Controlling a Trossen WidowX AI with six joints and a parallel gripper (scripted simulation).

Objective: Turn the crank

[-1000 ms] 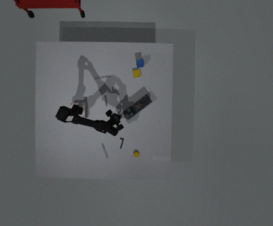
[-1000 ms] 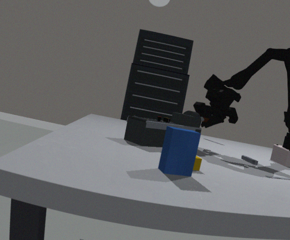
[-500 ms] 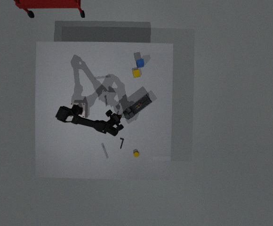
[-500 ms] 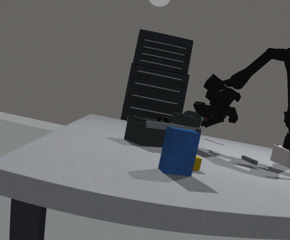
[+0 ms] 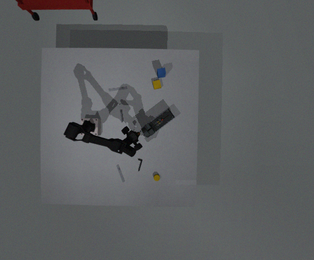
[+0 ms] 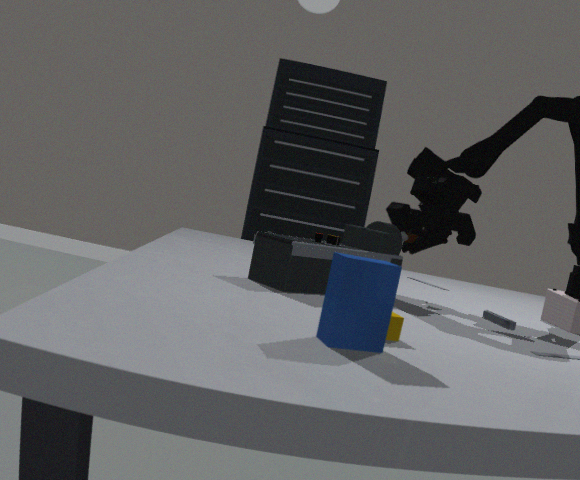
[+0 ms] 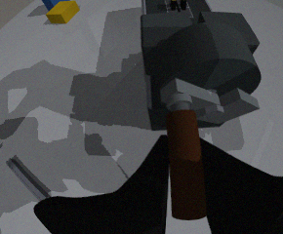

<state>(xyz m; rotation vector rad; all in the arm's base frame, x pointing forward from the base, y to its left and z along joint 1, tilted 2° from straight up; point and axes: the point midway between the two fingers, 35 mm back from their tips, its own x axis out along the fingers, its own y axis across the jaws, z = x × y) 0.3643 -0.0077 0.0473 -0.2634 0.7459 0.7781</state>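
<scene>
Now: the brown crank handle 2 cm above my gripper tip, 1 cm to the right of it and 1 cm behind it. The rest, counted from my gripper tip: red pointer: 16 cm ahead, 13 cm to the left; black hex key: 24 cm to the right, 8 cm below, 3 cm ahead; yellow block: 40 cm to the left, 8 cm ahead, 7 cm below.
</scene>
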